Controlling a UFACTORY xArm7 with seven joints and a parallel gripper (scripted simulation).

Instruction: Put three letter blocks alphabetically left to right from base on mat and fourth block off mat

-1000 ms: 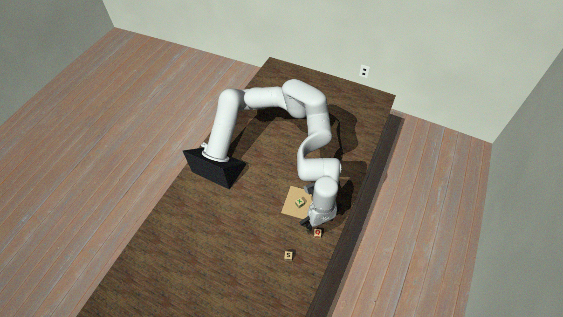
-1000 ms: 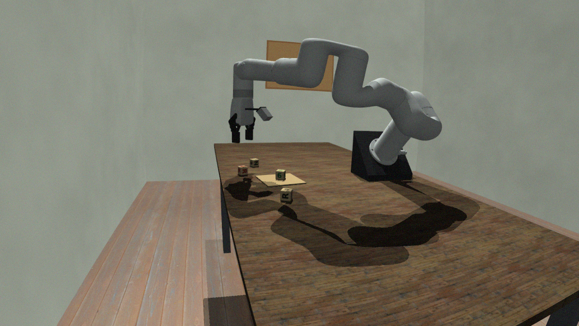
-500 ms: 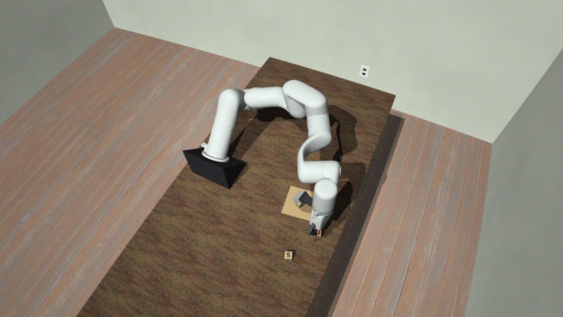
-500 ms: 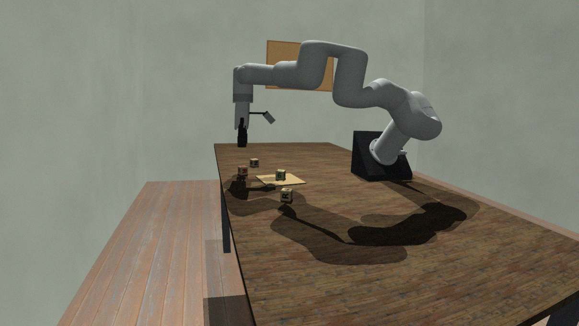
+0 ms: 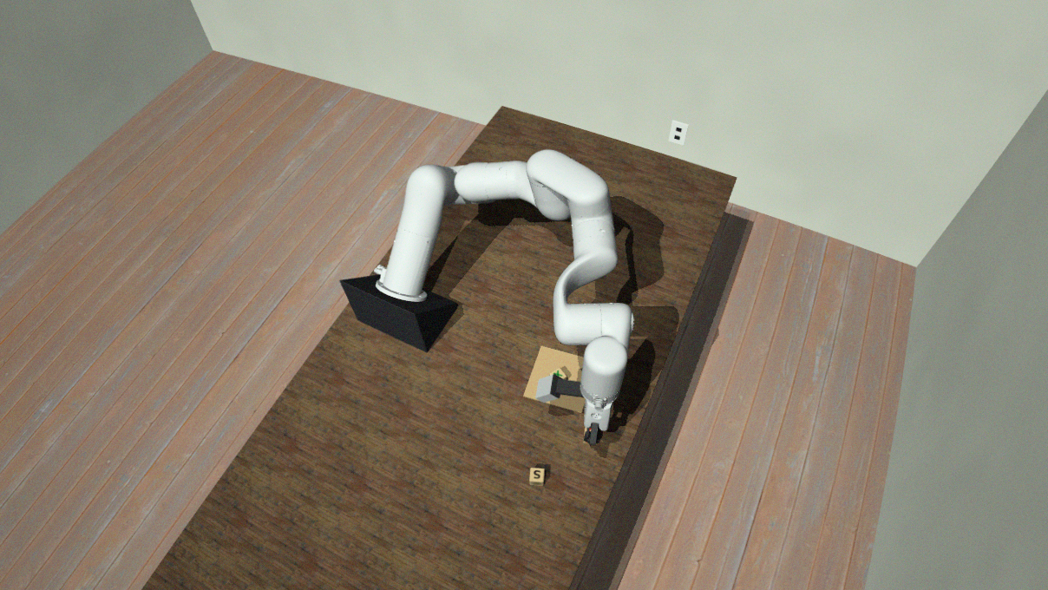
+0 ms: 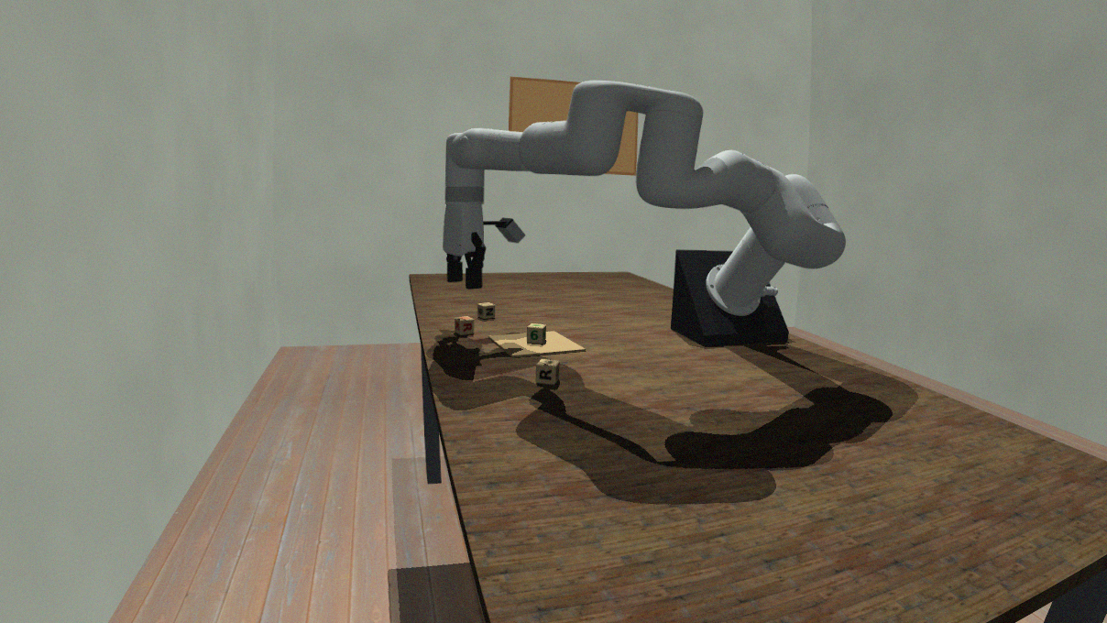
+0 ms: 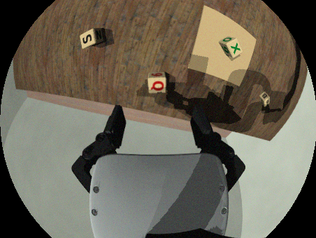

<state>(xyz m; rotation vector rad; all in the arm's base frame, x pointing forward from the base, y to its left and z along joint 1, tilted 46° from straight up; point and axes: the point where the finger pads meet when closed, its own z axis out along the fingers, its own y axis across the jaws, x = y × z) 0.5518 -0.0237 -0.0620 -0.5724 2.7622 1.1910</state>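
Right now my hand is 90 mm above the red-marked block. The rest, counted from my hand: S block: 60 mm behind, 140 mm to the right, 90 mm below; then tan mat: 130 mm behind, 90 mm to the left, 100 mm below.
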